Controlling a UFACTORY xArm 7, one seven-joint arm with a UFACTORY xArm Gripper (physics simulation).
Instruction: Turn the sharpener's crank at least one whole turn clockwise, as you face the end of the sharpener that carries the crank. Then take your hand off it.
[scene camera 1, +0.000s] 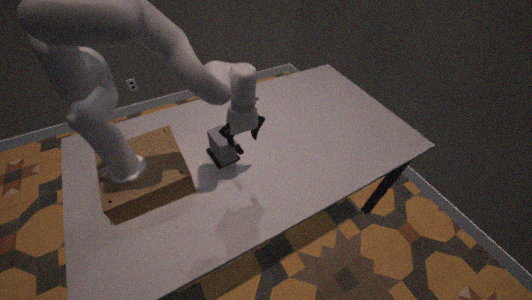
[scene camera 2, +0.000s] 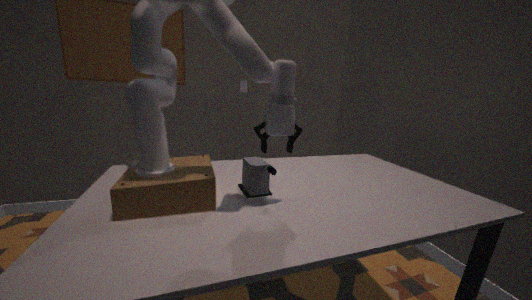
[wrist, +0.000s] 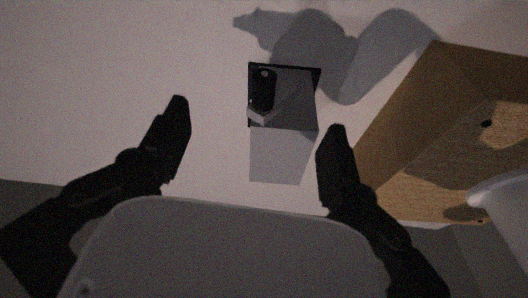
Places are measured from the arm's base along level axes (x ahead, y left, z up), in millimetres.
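Where they show: gripper, fingertip midpoint: (scene camera 1: 242, 140) (scene camera 2: 276, 152) (wrist: 257, 126); arm's base at its link origin: (scene camera 1: 128, 169) (scene camera 2: 156, 170) (wrist: 516, 186).
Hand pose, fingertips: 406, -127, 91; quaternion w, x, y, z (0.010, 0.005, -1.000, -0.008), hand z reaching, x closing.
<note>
Things, the pixels of their centre, and the offset from my fingertips, as dx, dy, dz. "spot": a spot on its surface instead. Level surfaces: height alone.
- sharpener at a spot on its surface: (wrist: 281, 156) spot: -42, +114, -69
- black handle at a spot on its surface: (wrist: 263, 92) (scene camera 2: 272, 168) spot: -3, +22, -65
- light table at its surface level: dz -197
The sharpener (scene camera 1: 220, 152) (scene camera 2: 255, 178) (wrist: 281, 156) is a small grey block standing upright on a thin black base. Its crank shows as a black handle (scene camera 2: 271, 170) (wrist: 263, 92) high on the sharpener's side facing away from the wooden block. A pale crank arm (wrist: 256, 116) shows beside the handle in the wrist view. My gripper (scene camera 1: 247, 143) (scene camera 2: 277, 150) (wrist: 257, 126) is wide open and empty. It points down and hangs above the sharpener, apart from the crank. In scene camera 1 a black finger overlaps the sharpener's crank side, and the crank cannot be told apart there.
The wooden block (scene camera 1: 152, 197) (scene camera 2: 165, 200) (wrist: 405, 115) carries the arm's base and stands beside the sharpener on the light table (scene camera 1: 320, 130) (scene camera 2: 350, 200) (wrist: 100, 75). Shadows of the arm fall on the table near the sharpener.
</note>
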